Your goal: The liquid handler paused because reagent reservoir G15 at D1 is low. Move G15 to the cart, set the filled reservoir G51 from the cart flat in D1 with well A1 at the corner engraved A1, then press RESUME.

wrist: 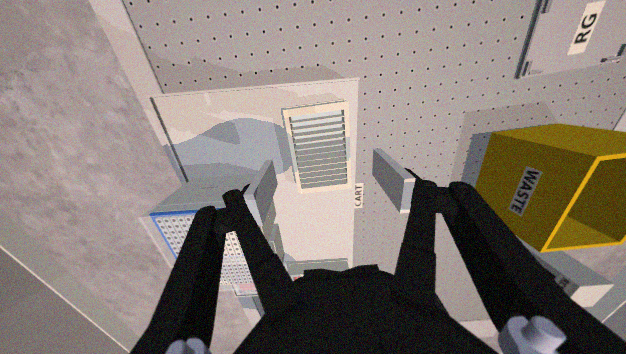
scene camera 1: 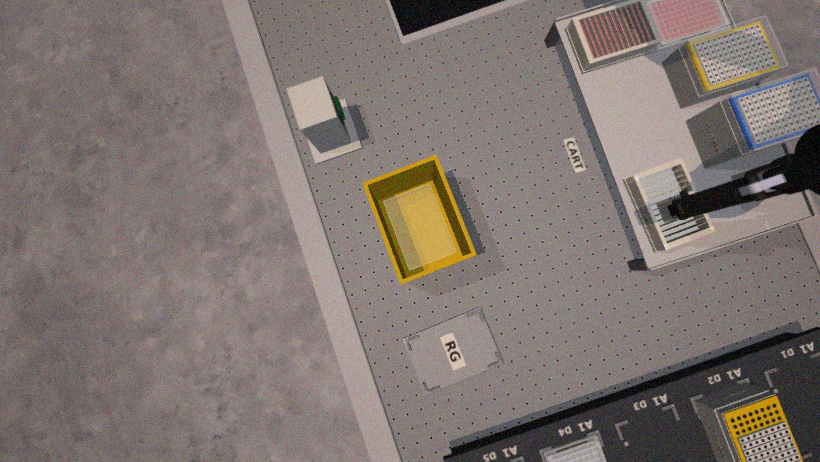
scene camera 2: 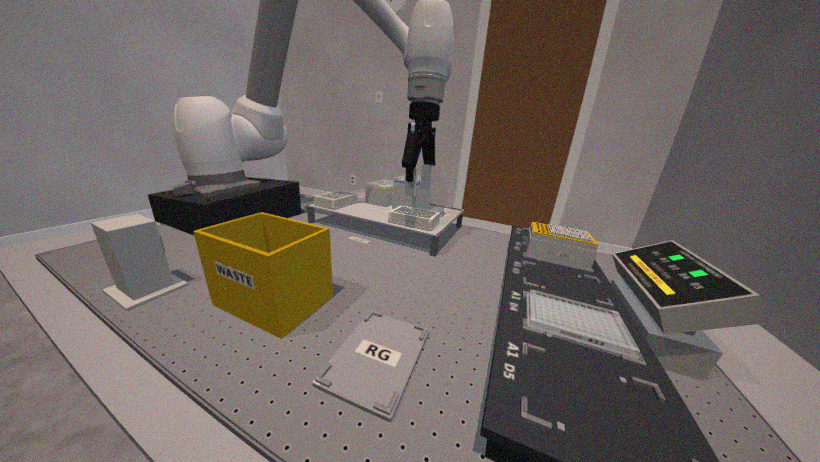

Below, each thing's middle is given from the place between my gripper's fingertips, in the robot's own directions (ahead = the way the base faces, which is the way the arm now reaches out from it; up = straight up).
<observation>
I see the grey-troughed reservoir (scene camera 1: 645, 189) 70 mm below my hand. Round my hand: RG plate (scene camera 2: 371, 370) 130 mm ahead, 400 mm to the right, 140 mm below; yellow waste bin (scene camera 2: 273, 272) 90 mm behind, 390 mm to the right, 80 mm below; red-troughed reservoir (scene camera 1: 597, 41) 300 mm behind, 20 mm to the left, 70 mm below.
</observation>
